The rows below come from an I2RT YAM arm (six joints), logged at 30 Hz.
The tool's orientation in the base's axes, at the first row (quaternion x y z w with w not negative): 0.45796 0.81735 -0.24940 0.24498
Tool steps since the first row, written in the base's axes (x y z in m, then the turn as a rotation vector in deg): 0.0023 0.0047 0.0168 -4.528 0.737 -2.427; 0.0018 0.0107 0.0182 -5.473 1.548 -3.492; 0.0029 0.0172 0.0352 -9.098 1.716 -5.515; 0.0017 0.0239 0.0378 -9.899 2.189 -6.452; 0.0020 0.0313 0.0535 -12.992 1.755 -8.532; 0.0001 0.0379 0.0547 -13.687 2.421 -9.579; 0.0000 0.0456 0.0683 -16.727 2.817 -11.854; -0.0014 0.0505 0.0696 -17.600 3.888 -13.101; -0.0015 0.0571 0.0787 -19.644 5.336 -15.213; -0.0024 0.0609 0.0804 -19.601 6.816 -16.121; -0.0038 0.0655 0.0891 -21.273 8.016 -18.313; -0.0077 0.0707 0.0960 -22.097 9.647 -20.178; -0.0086 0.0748 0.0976 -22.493 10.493 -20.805
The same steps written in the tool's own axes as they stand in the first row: -0.0087 0.0011 -0.0153 4.073 -3.162 0.589; -0.0056 0.0031 -0.0202 5.686 -3.420 0.718; -0.0127 0.0039 -0.0370 8.733 -6.129 1.517; -0.0096 0.0055 -0.0434 9.988 -6.439 1.788; -0.0150 0.0062 -0.0599 12.448 -8.949 3.102; -0.0107 0.0073 -0.0653 13.844 -9.059 3.353; -0.0144 0.0083 -0.0804 16.923 -11.108 4.298; -0.0115 0.0091 -0.0847 18.780 -11.151 4.413; -0.0130 0.0103 -0.0958 21.956 -11.884 4.742; -0.0113 0.0110 -0.0997 23.435 -11.005 4.500; -0.0133 0.0102 -0.1094 26.335 -11.511 5.110; -0.0125 0.0079 -0.1185 28.909 -11.143 5.347; -0.0106 0.0087 -0.1225 30.016 -10.987 5.218
